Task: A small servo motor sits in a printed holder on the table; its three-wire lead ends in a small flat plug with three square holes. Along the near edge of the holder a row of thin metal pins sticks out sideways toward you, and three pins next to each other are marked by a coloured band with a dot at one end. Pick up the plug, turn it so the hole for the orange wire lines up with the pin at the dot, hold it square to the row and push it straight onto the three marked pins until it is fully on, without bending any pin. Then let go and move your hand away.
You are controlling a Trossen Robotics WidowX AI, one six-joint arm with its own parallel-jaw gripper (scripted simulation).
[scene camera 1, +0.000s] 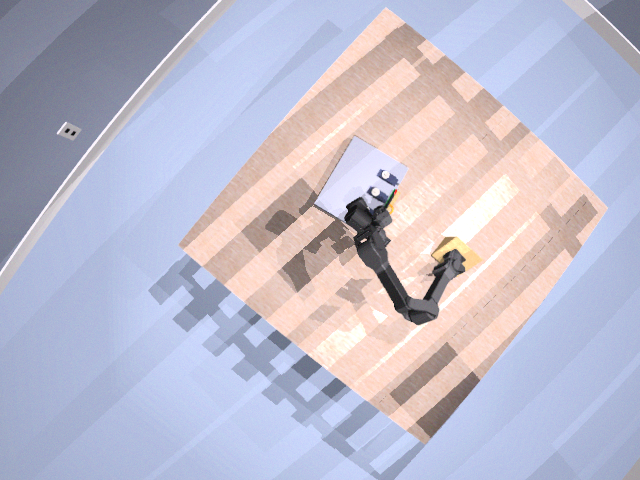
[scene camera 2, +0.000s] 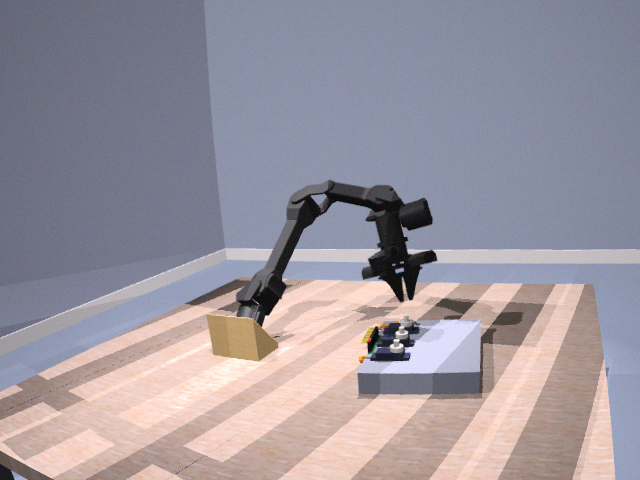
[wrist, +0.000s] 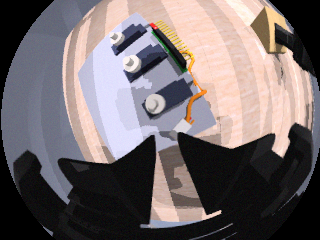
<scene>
The same spot on a grey printed holder: (wrist: 116,106) is (scene camera 2: 439,337).
</scene>
